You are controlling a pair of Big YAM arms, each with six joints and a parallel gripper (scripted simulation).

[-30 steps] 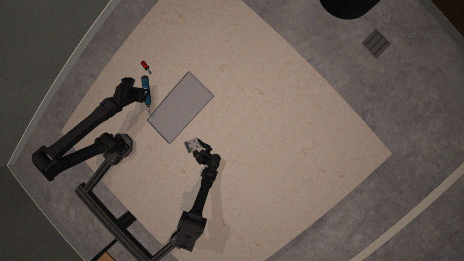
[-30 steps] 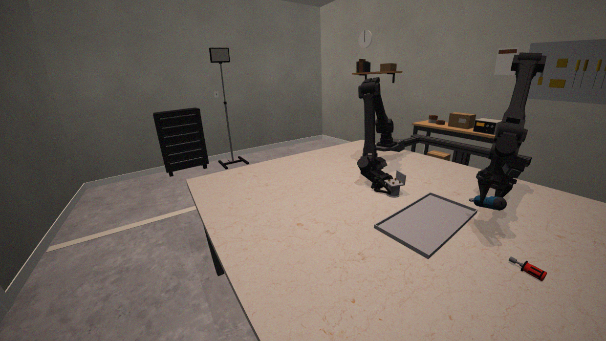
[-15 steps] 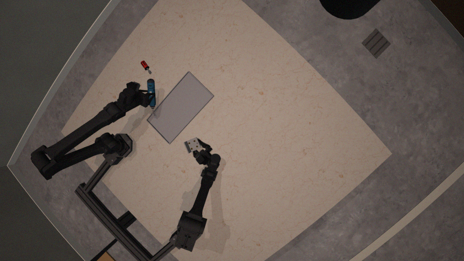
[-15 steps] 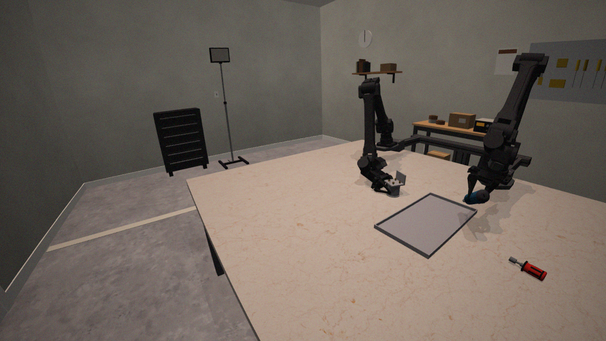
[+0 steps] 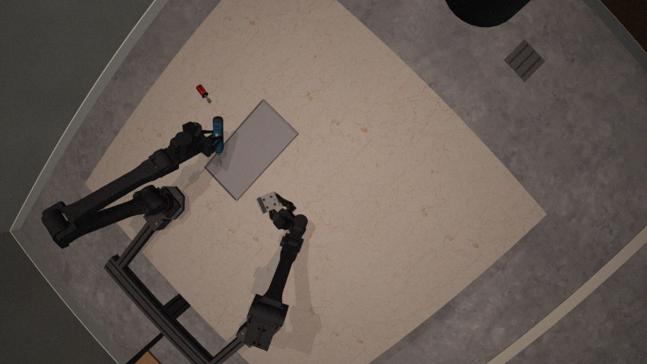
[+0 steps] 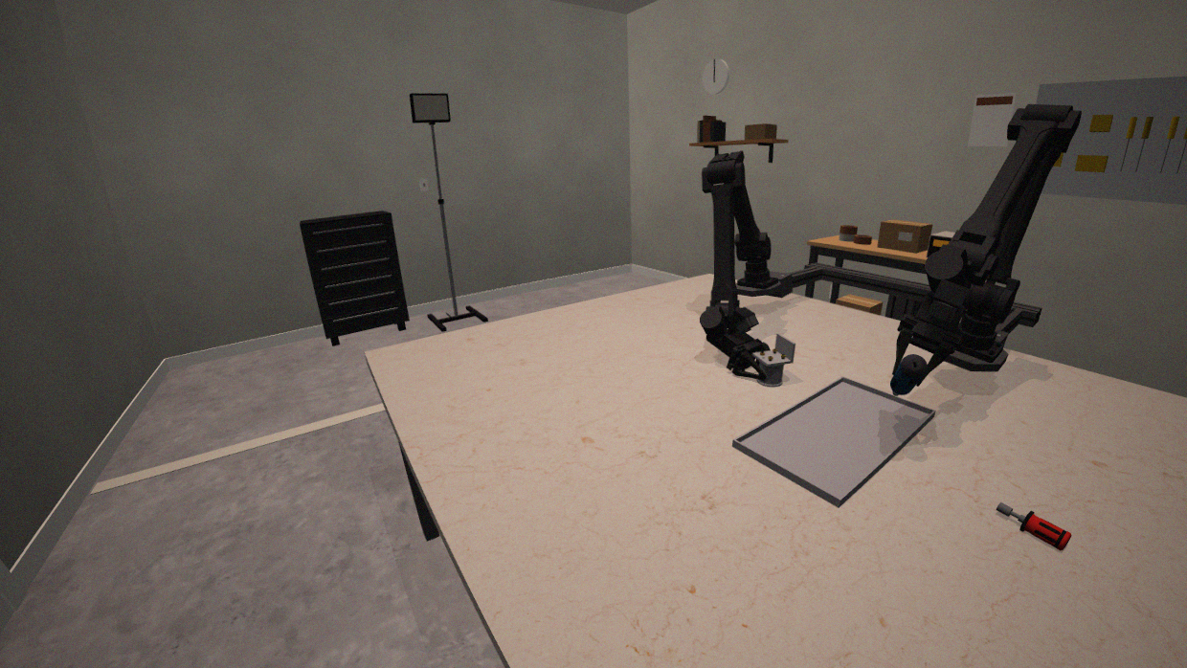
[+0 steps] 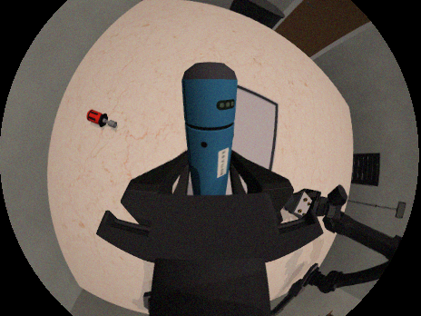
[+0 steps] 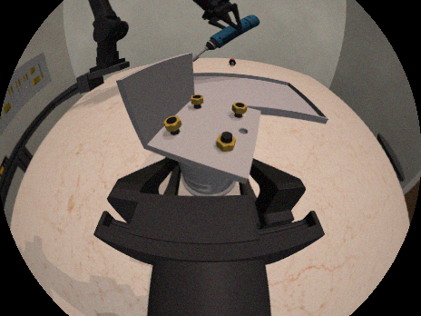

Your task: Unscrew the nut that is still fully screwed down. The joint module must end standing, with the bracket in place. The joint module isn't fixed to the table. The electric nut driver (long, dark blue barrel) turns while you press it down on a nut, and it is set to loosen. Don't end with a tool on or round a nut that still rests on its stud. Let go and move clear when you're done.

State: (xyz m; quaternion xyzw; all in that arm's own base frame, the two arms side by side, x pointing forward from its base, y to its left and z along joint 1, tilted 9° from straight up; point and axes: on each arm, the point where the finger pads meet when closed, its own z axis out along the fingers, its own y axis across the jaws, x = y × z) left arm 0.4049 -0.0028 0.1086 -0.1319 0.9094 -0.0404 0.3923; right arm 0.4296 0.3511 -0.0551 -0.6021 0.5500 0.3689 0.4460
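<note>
My right hand is 1 cm below the joint module. The rest, counted from my right hand: flat grey tray (24 cm to the left, 5 cm ahead, 2 cm below); then red-handled screwdriver (58 cm to the left, 5 cm ahead, 1 cm below); then grey bracket (5 cm above).
</note>
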